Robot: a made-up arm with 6 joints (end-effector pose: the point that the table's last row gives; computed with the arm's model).
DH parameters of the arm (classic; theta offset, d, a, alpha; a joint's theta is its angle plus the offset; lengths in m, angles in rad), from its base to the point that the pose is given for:
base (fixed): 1.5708 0.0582 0 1.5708
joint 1: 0 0.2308 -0.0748 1.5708
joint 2: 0 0.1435 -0.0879 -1.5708
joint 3: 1.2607 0 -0.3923 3.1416
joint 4: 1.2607 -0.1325 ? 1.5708
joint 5: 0 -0.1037 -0.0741 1.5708
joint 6: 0 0.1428 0.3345 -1.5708
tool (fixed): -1.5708 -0.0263 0 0
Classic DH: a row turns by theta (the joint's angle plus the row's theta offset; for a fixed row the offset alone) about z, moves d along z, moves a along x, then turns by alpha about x.
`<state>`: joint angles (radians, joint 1 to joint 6).
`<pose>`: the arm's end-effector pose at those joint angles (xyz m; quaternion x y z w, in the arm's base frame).
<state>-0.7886 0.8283 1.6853 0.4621 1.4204 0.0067</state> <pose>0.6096 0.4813 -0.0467 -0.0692 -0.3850 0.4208 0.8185</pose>
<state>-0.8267 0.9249 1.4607 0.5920 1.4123 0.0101</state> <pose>0.7544 0.3381 -0.2394 -0.1984 -0.2649 0.3573 0.8734</pose>
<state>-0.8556 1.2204 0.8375 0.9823 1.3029 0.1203</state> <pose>0.8429 -0.3411 -0.5503 -0.3787 0.0802 0.0040 0.9220</pose>
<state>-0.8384 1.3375 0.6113 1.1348 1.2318 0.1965</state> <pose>0.7223 -0.5792 -0.6081 -0.3736 0.1905 -0.1671 0.8923</pose>
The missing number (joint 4, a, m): 0.3843
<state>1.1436 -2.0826 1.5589 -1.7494 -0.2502 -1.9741</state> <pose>0.0450 -0.0698 0.1628 0.3792 0.0770 0.9153 0.1118</pose>
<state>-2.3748 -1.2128 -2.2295 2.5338 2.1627 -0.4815</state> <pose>0.1965 0.5201 -0.2052 0.1708 0.4001 0.6764 0.5944</pose>
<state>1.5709 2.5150 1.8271 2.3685 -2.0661 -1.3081</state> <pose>0.3676 0.6726 -0.2968 0.3417 -0.7261 0.0359 0.5956</pose>
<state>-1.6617 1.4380 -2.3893 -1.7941 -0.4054 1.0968</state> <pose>0.4647 0.1565 0.3956 -0.4060 -0.7201 -0.2871 0.4839</pose>
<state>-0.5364 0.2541 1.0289 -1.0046 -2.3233 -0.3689</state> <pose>0.5109 0.0624 -0.2311 0.3266 0.6862 -0.5647 0.3217</pose>
